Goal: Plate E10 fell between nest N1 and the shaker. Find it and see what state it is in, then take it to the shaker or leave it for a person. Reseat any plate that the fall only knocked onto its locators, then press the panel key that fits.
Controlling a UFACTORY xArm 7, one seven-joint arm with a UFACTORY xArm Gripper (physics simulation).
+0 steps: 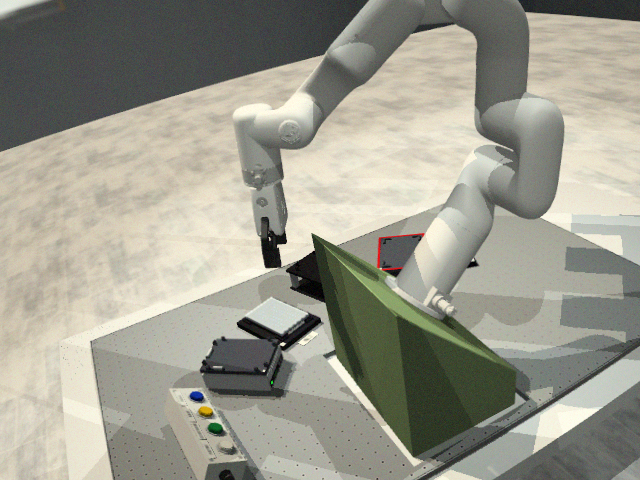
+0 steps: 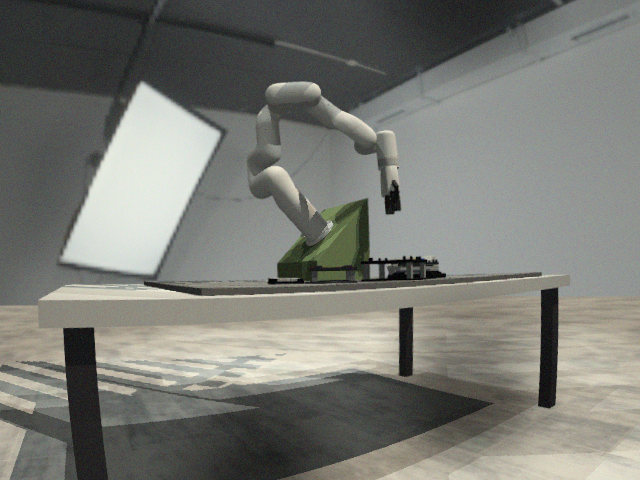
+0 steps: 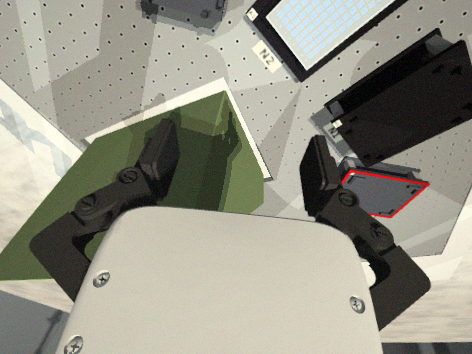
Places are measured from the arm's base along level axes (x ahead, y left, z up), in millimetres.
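Pixels of known places: gripper, fingertip midpoint: [image 1: 276, 255] [image 2: 393, 212] [image 3: 241, 143]; arm's base, link origin: [image 1: 413, 299] [image 2: 320, 234].
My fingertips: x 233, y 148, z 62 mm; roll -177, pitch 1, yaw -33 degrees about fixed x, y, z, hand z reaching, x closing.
For each thing: its top centre in the pictures, then the offset to it from my fingertips. "spot": a spot on its surface instead.
- pale well plate, top centre: [image 3: 333, 3] [image 1: 276, 314] 101 mm ahead, 0 mm left, 201 mm down
- black raised nest N1, top centre: [image 3: 409, 122] [image 1: 324, 262] [image 2: 394, 257] 157 mm ahead, 172 mm right, 164 mm down
- shaker, surface spot: [image 3: 185, 11] spot: 46 mm back, 74 mm left, 177 mm down
- key panel, top centre: [image 1: 195, 418] [image 2: 411, 257] 154 mm back, 274 mm left, 148 mm down
- red-edged dark platform, top centre: [image 3: 373, 199] [image 1: 401, 249] [image 2: 332, 265] 100 mm ahead, 361 mm right, 186 mm down
My gripper [image 1: 271, 261] [image 2: 392, 210] [image 3: 241, 143] is open and empty, high above the table beside the green pedestal. A pale well plate [image 1: 276, 314] [image 3: 327, 25] lies in the black nest N2 [image 1: 248, 326] [image 3: 281, 46]; whether it is fully seated I cannot tell. The black raised nest N1 [image 1: 306, 268] [image 3: 410, 102] stands beside it, with no plate visible on its top. The shaker [image 1: 240, 356] [image 3: 185, 11] has a dark top with corner locators and a green light; no plate shows on it. No plate can be made out between N1 and the shaker apart from the one in N2.
The key panel [image 1: 187, 428] has blue [image 1: 196, 396], yellow [image 1: 205, 411], green [image 1: 215, 427] and white [image 1: 226, 446] keys. A red-edged dark platform [image 1: 398, 250] [image 3: 382, 194] stands past N1. The green pedestal [image 1: 361, 330] [image 2: 343, 242] [image 3: 75, 200] bears the arm and hides part of N1.
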